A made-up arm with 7 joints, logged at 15 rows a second.
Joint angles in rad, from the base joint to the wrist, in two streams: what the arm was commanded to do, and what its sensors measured. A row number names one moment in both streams.
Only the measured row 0 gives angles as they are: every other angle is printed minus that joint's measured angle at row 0.
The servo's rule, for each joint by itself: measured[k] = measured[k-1] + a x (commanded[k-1-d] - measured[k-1]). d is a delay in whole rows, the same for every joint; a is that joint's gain. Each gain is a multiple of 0.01, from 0.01 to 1. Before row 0 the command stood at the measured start. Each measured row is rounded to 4 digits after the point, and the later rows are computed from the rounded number. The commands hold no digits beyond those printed.
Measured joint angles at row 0: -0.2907, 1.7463, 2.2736, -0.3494, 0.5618, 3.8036, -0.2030
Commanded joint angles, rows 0 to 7: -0.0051, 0.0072, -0.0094, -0.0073, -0.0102, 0.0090, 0.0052; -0.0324, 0.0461, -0.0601, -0.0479, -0.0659, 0.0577, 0.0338; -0.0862, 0.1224, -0.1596, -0.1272, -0.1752, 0.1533, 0.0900; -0.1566, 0.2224, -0.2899, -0.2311, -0.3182, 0.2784, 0.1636; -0.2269, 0.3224, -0.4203, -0.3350, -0.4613, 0.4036, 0.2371; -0.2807, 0.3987, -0.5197, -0.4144, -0.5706, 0.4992, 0.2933; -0.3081, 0.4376, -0.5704, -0.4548, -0.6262, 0.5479, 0.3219; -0.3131, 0.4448, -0.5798, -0.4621, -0.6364, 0.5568, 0.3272
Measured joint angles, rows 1 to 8: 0.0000, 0.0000, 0.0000, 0.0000, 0.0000, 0.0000, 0.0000; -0.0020, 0.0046, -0.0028, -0.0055, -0.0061, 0.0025, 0.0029; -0.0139, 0.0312, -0.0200, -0.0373, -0.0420, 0.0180, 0.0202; -0.0421, 0.0896, -0.0619, -0.1047, -0.1219, 0.0559, 0.0593; -0.0868, 0.1746, -0.1303, -0.1995, -0.2397, 0.1182, 0.1177; -0.1414, 0.2692, -0.2173, -0.3011, -0.3727, 0.1981, 0.1846; -0.1957, 0.3521, -0.3080, -0.3861, -0.4914, 0.2824, 0.2455; -0.2395, 0.4068, -0.3867, -0.4376, -0.5723, 0.3567, 0.2883
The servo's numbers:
d 1
a 0.39 0.64 0.30 0.75 0.60 0.28 0.56

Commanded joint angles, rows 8 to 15: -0.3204, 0.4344, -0.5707, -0.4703, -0.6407, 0.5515, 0.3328; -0.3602, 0.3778, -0.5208, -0.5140, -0.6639, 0.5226, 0.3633; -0.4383, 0.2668, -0.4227, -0.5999, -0.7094, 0.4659, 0.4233; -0.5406, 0.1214, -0.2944, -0.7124, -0.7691, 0.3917, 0.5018; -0.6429, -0.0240, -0.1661, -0.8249, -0.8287, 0.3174, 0.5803; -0.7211, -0.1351, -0.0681, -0.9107, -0.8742, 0.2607, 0.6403; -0.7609, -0.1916, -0.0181, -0.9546, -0.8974, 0.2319, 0.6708; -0.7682, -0.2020, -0.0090, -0.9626, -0.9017, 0.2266, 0.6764
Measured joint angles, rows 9 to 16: -0.2682, 0.4311, -0.4446, -0.4560, -0.6108, 0.4127, 0.3101; -0.2886, 0.4332, -0.4824, -0.4667, -0.6287, 0.4516, 0.3228; -0.3165, 0.3977, -0.4939, -0.5022, -0.6498, 0.4715, 0.3455; -0.3640, 0.3139, -0.4725, -0.5755, -0.6856, 0.4699, 0.3891; -0.4329, 0.1907, -0.4191, -0.6782, -0.7357, 0.4480, 0.4522; -0.5148, 0.0533, -0.3432, -0.7882, -0.7915, 0.4114, 0.5239; -0.5953, -0.0673, -0.2607, -0.8801, -0.8411, 0.3692, 0.5891; -0.6599, -0.1469, -0.1879, -0.9360, -0.8749, 0.3308, 0.6349
